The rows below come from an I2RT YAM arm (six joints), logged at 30 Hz.
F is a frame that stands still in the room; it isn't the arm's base.
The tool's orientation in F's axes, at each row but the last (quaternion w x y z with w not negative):
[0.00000 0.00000 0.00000 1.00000]
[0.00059 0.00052 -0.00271 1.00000]
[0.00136 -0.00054 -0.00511 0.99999]
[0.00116 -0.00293 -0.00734 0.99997]
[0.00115 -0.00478 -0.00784 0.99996]
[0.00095 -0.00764 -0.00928 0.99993]
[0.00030 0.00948 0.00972 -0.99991]
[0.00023 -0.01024 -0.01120 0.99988]
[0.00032 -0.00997 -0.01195 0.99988]
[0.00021 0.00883 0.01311 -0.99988]
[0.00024 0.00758 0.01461 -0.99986]
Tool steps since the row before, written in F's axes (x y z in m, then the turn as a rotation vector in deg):
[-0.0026 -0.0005 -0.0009 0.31 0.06 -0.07]
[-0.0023 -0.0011 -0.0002 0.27 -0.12 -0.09]
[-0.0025 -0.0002 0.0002 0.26 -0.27 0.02]
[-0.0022 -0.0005 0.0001 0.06 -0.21 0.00]
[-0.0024 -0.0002 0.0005 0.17 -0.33 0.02]
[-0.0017 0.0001 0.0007 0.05 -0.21 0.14]
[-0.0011 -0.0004 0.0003 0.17 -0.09 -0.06]
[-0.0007 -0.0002 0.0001 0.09 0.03 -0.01]
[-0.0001 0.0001 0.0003 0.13 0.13 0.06]
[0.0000 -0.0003 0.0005 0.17 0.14 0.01]
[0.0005 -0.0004 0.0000 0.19 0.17 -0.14]
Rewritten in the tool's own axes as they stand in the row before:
[0.0026 0.0005 -0.0009 -0.31 -0.06 -0.07]
[0.0023 0.0011 -0.0002 -0.27 0.12 -0.09]
[0.0025 0.0002 0.0002 -0.26 0.27 0.02]
[0.0022 0.0005 0.0001 -0.06 0.21 0.00]
[0.0024 0.0002 0.0005 -0.17 0.33 0.02]
[0.0017 -0.0001 0.0007 -0.05 0.21 0.14]
[0.0011 0.0004 0.0003 -0.17 0.09 -0.06]
[0.0007 0.0002 0.0001 -0.09 -0.03 -0.01]
[0.0001 -0.0001 0.0003 -0.13 -0.13 0.05]
[0.0000 0.0003 0.0005 -0.17 -0.14 0.00]
[-0.0005 0.0004 0.0000 -0.19 -0.17 -0.15]

